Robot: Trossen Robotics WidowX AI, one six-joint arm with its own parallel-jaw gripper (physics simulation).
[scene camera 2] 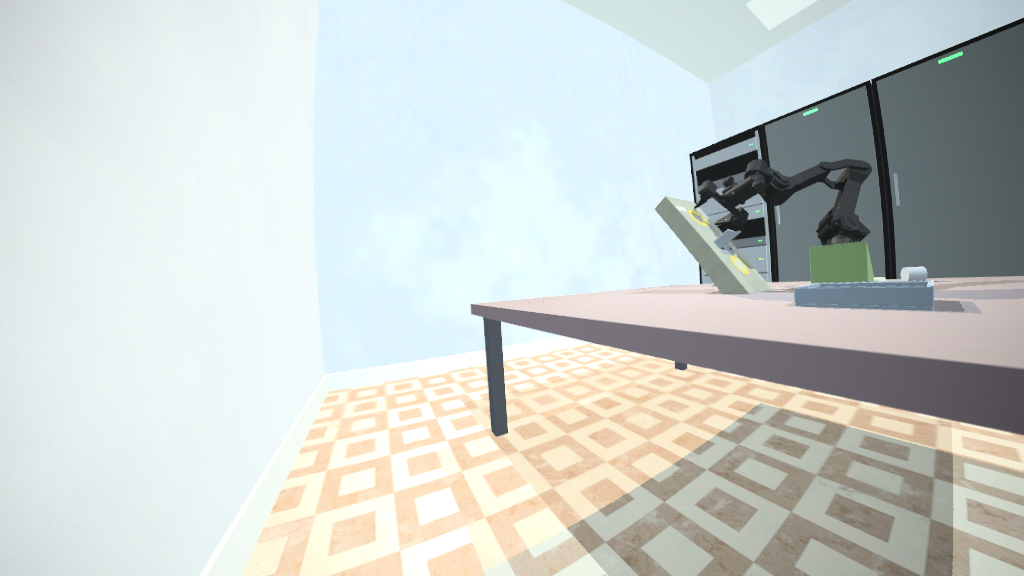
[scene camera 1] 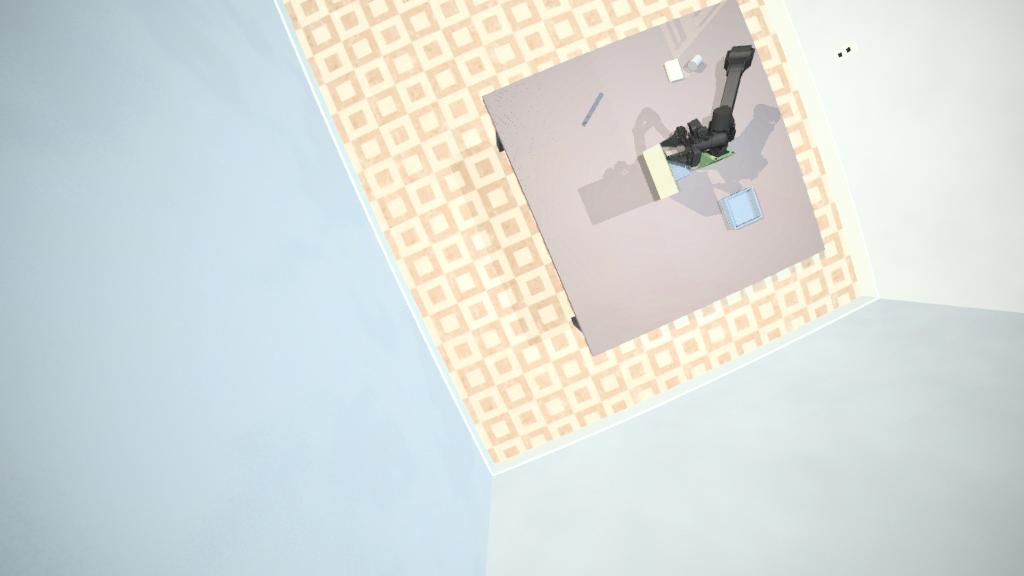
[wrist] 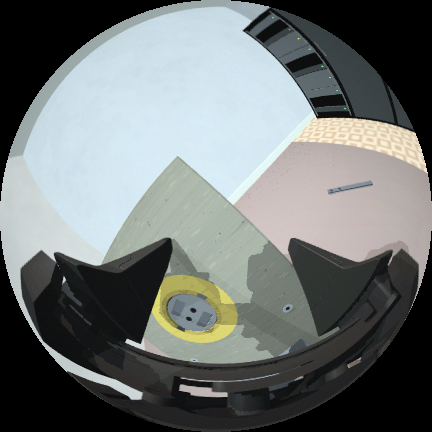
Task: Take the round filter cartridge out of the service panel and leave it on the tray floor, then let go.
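A round filter cartridge and a blue-grey tray are here in the pictures. So is my gripper, which I can see in scene camera 2 and also in the wrist view.
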